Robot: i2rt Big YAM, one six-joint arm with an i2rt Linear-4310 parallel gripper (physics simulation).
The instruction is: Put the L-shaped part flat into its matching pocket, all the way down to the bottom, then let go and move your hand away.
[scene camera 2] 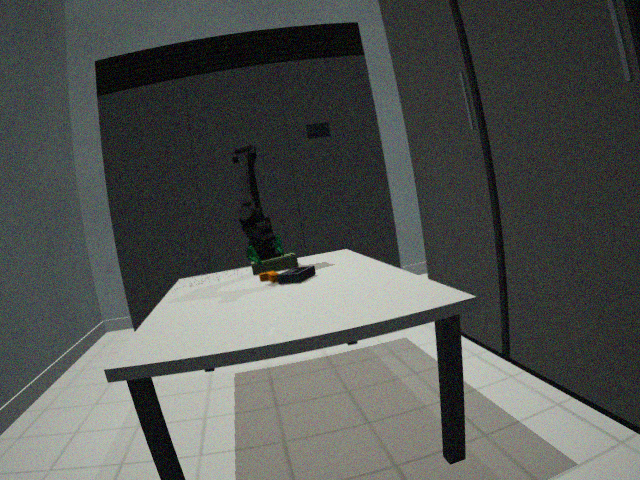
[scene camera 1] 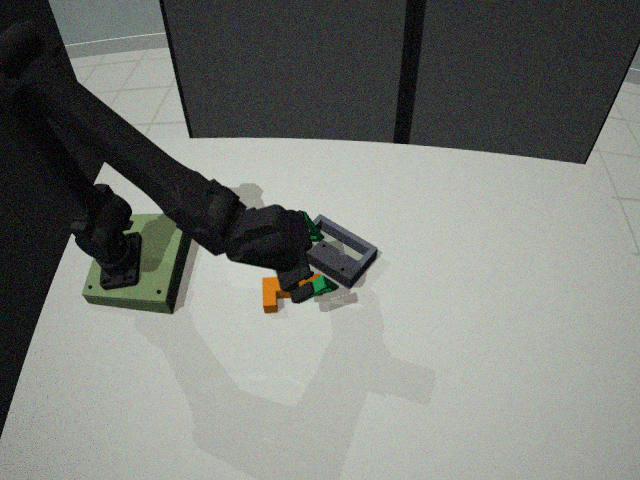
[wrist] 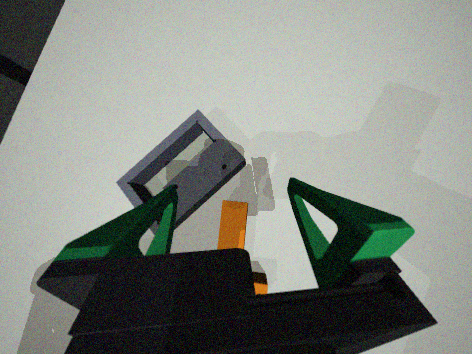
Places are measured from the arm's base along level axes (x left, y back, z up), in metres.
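Pixels of known places: gripper, fingertip midpoint: (scene camera 2: 272, 259) (scene camera 1: 329, 263) (wrist: 233, 186); arm's base, origin of the base link: (scene camera 2: 267, 259) (scene camera 1: 122, 262).
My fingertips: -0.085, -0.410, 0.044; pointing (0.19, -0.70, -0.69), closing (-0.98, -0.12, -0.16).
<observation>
Ahead of a thing's pixels: the offset from my fingertips to its top centre, as dx, dy, dz. Level surfaces: height alone.
The orange L-shaped part {-0.008, +0.068, -0.060} (scene camera 1: 269, 294) (scene camera 2: 267, 276) (wrist: 233, 224) lies on the table beside the pocket block, partly hidden by my gripper in the first scene view and in the wrist view. The grey block with the L-shaped pocket {+0.076, -0.022, -0.053} (scene camera 1: 364, 259) (scene camera 2: 296, 274) (wrist: 210, 172) lies next to it, and its pocket holds no part. My gripper (scene camera 1: 325, 261) (scene camera 2: 266, 251) (wrist: 233, 186) is open and empty, above the part. In the wrist view, the part shows between the spread green fingers, nearer the left one, which overlaps the block's near corner.
The arm's base stands on a green plate (scene camera 1: 155, 279) (scene camera 2: 273, 263) at the left in the first scene view. The white table {dz -0.090} (scene camera 1: 465, 335) (scene camera 2: 310, 320) (wrist: 325, 65) bears the part and the block. Dark cabinet panels (scene camera 1: 294, 67) stand beyond the table's edge.
</observation>
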